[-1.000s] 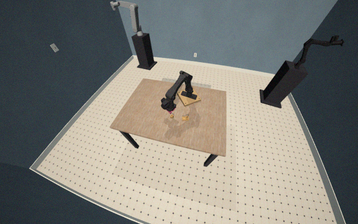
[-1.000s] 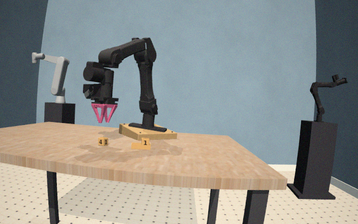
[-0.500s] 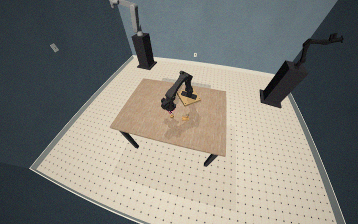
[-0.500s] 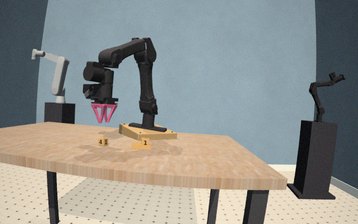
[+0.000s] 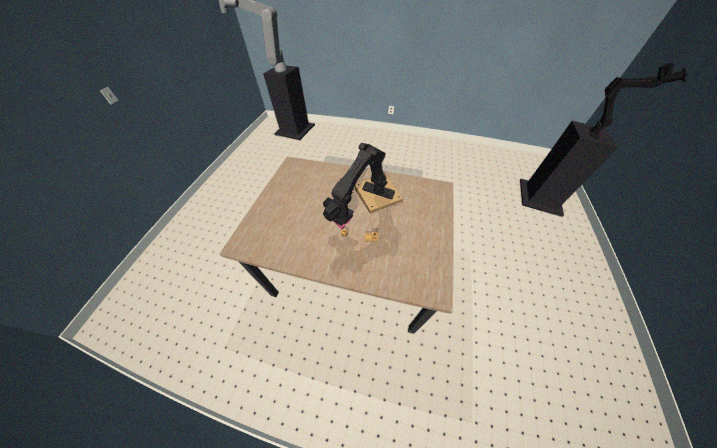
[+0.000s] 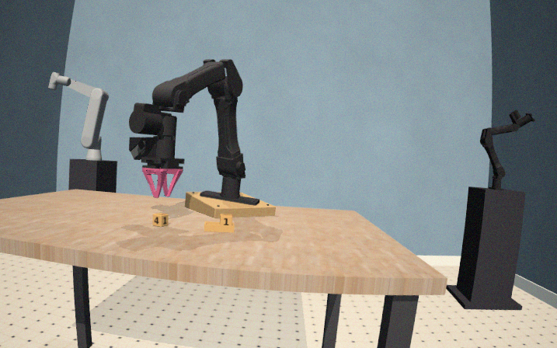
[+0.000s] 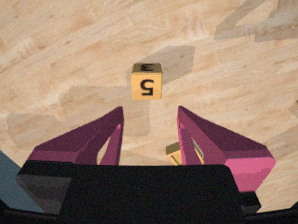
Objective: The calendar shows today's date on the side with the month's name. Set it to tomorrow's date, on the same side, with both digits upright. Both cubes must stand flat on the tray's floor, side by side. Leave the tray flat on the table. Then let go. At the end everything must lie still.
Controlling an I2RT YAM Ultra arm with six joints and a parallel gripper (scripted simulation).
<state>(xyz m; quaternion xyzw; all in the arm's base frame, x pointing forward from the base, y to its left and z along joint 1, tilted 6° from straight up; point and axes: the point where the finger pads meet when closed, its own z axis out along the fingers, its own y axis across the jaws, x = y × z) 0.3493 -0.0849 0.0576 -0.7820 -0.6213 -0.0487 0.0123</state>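
The digit cube is 70 mm below my hand. From my hand the other things lie so: tan tray: 30 mm behind, 150 mm to the left, 70 mm below.
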